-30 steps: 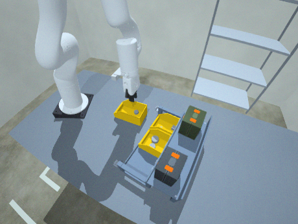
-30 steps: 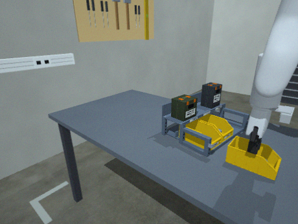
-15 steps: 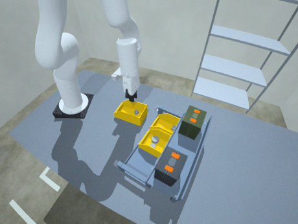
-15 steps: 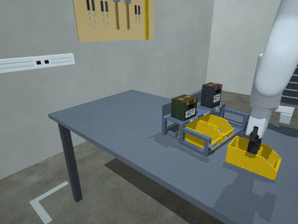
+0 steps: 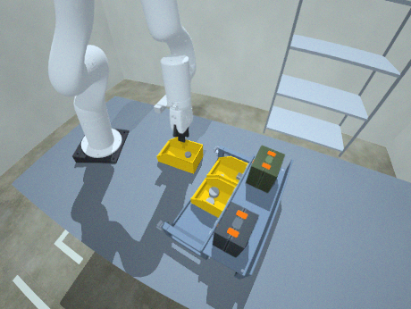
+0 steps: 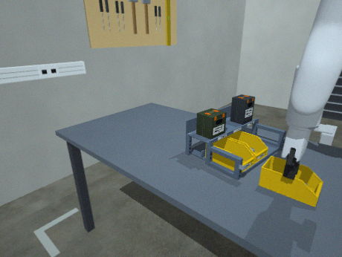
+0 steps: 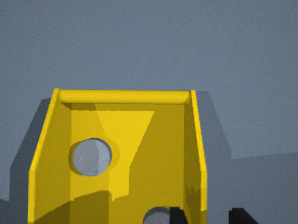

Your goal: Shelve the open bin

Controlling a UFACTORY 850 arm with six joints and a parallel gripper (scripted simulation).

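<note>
The yellow open bin lies 1 cm ahead of my hand, 5 cm to the right of it and 6 cm below it. From my hand the other things lie so: grey part (3 cm ahead, 2 cm to the right, 9 cm below); shelf (29 cm ahead, 13 cm to the right, 3 cm below); grey disc part (1 cm behind, 8 cm to the right, 9 cm below).
</note>
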